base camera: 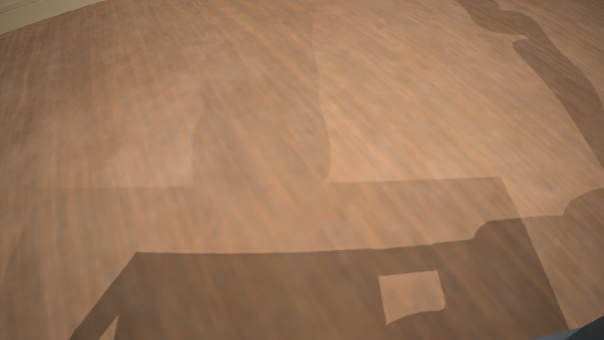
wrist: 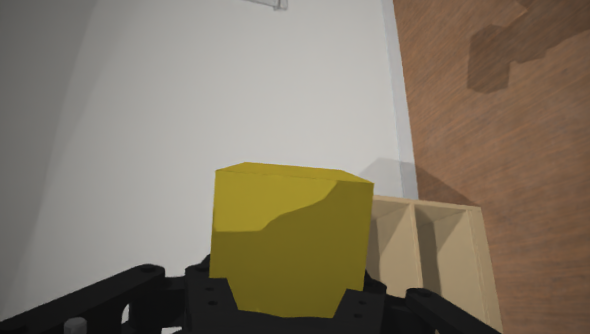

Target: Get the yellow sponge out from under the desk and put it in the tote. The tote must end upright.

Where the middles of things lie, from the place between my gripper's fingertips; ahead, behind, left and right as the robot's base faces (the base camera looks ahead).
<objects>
Right now my hand is 20 mm past the yellow sponge (wrist: 290, 240) and 10 mm to the right of it.
</objects>
